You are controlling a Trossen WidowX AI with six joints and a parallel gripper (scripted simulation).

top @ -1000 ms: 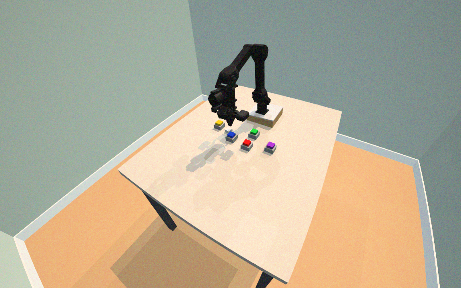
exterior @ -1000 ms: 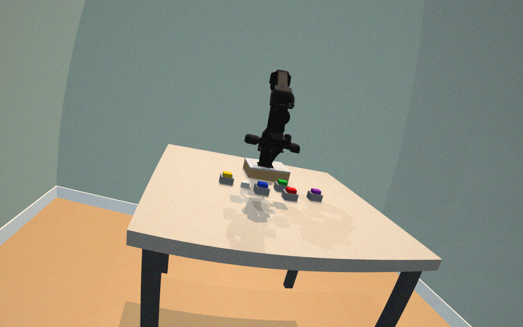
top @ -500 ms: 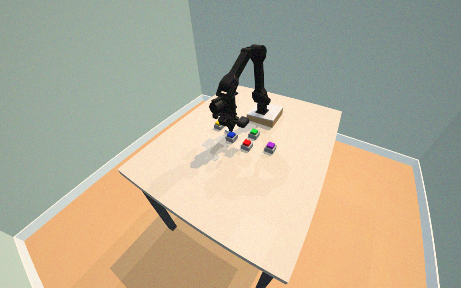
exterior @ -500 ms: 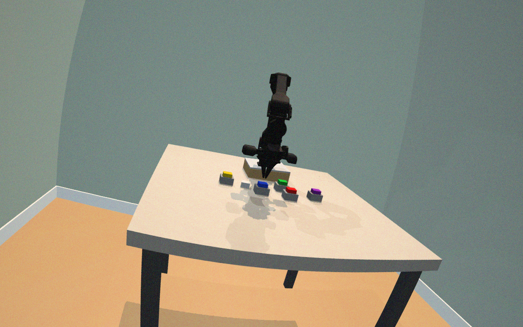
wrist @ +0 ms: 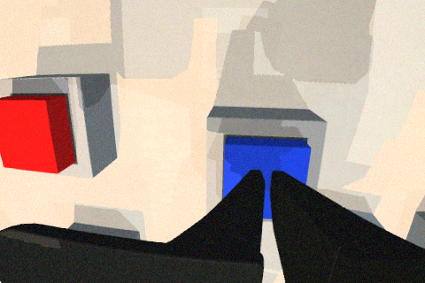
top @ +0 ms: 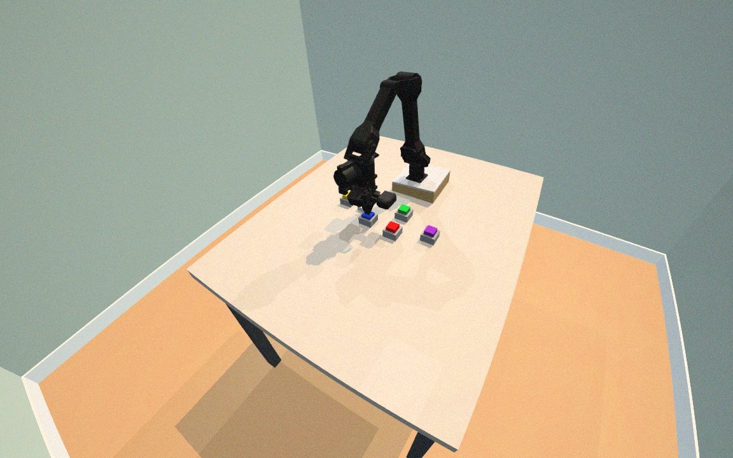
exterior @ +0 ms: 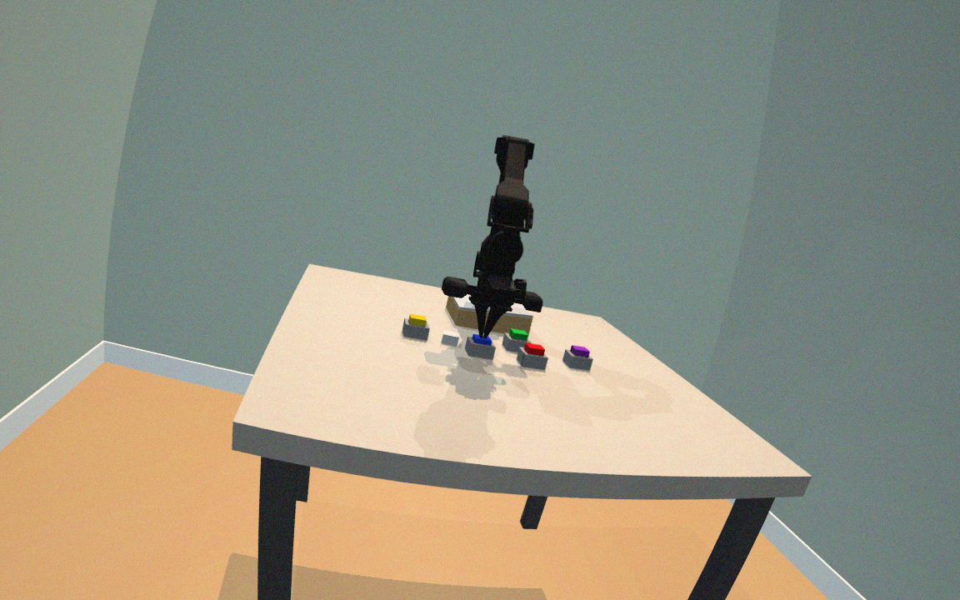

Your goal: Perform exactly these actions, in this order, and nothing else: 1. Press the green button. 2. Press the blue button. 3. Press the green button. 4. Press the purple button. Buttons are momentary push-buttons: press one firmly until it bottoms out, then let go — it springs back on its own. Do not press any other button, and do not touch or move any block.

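The blue button is 10 mm below my gripper tip. The rest, counted from my gripper tip: green button 90 mm to the left, 90 mm behind; small white block 60 mm to the right, 50 mm behind, 20 mm below; red button 100 mm to the left, 10 mm ahead.
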